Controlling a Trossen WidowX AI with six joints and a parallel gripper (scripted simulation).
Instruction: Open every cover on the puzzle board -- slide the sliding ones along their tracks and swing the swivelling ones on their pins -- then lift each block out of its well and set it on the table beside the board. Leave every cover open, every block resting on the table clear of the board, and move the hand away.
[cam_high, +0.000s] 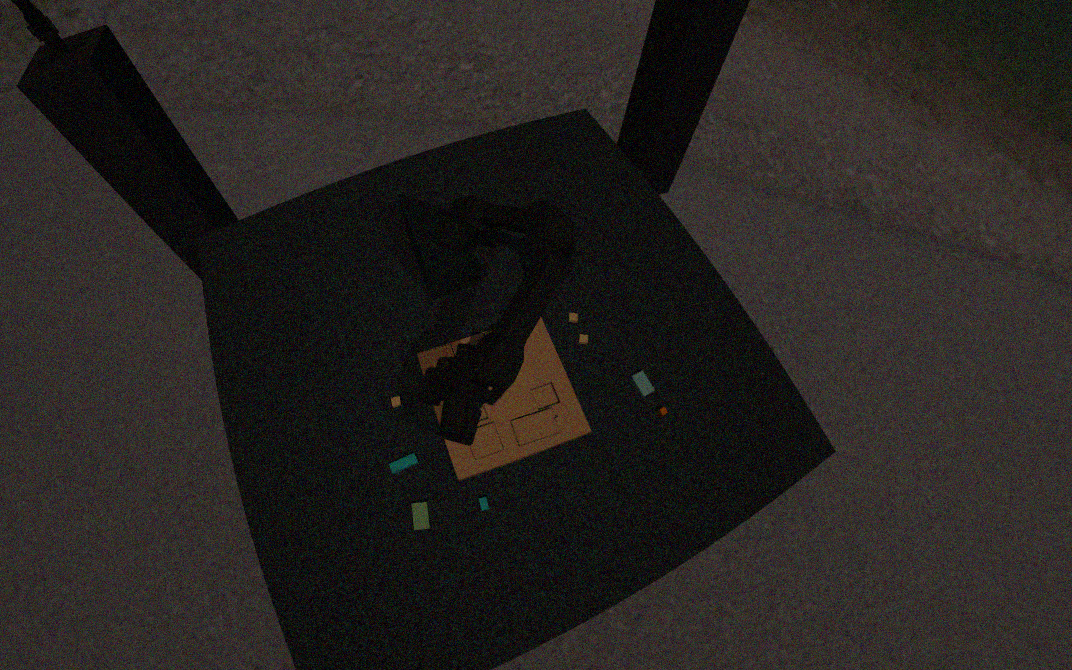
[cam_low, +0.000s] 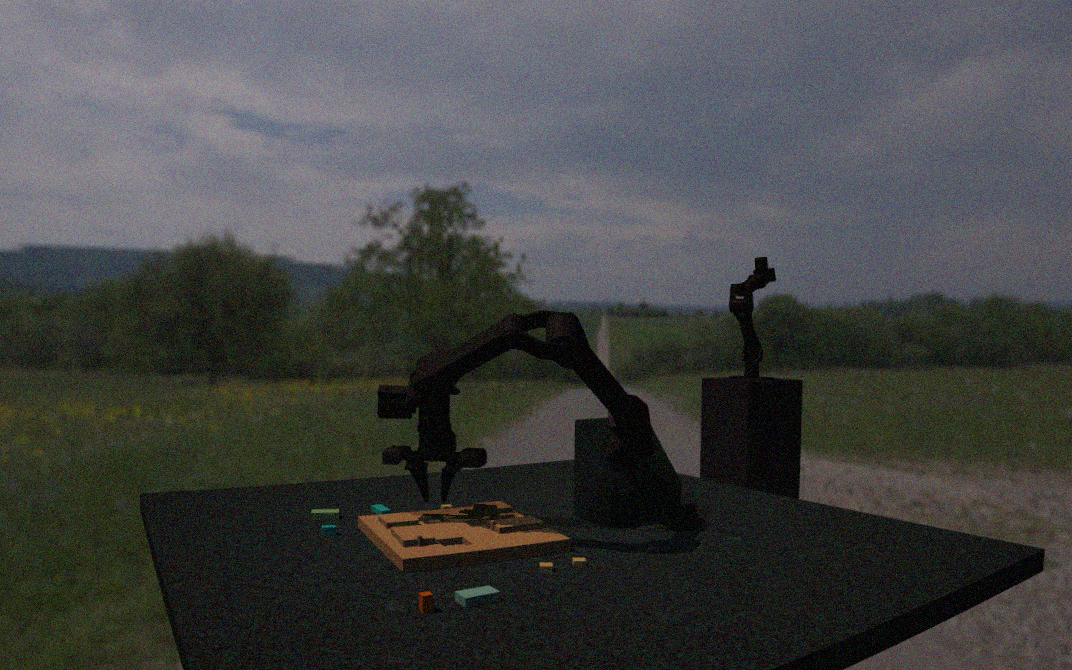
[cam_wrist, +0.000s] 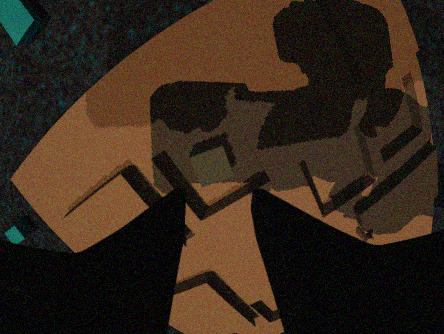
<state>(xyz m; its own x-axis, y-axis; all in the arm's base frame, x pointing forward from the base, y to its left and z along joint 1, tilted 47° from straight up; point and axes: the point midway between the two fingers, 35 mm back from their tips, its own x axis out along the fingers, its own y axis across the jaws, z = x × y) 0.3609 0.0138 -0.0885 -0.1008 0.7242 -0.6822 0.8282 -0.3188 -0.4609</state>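
The tan puzzle board is 3 cm behind my gripper tip, 5 cm to the left of it and 4 cm below it. From my gripper tip the other things lie so: pale teal block: 6 cm ahead, 38 cm to the left, 5 cm below; then green block: 18 cm ahead, 17 cm to the right, 5 cm below; then small teal block: 19 cm ahead, 4 cm to the right, 5 cm below.
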